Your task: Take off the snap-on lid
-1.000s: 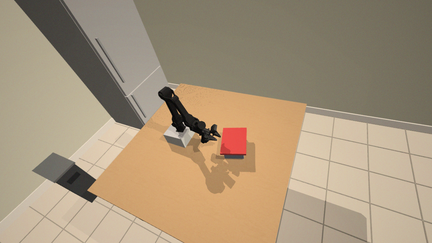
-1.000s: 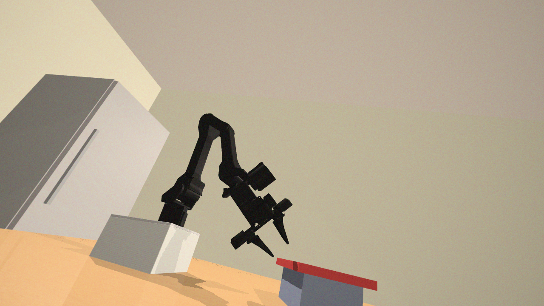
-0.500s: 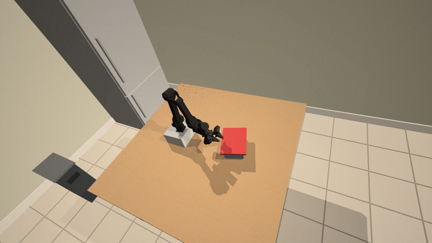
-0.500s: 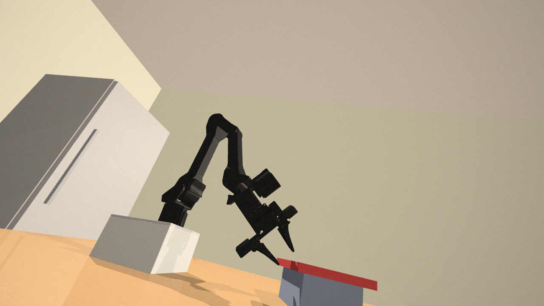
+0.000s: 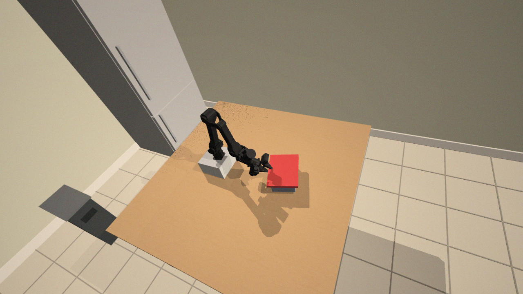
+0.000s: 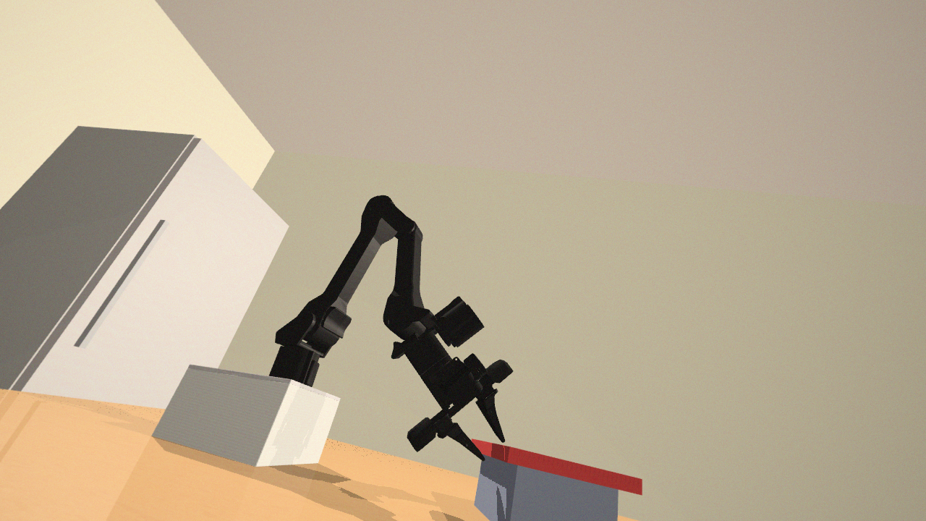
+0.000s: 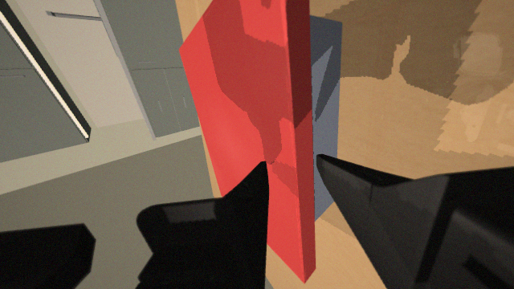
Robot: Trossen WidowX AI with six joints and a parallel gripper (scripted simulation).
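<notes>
Now: gripper tip 8 cm short of the red lid and 1 cm to the right of it. Round my gripper tip: grey storage box (8 cm ahead, 1 cm to the left, 4 cm below).
</notes>
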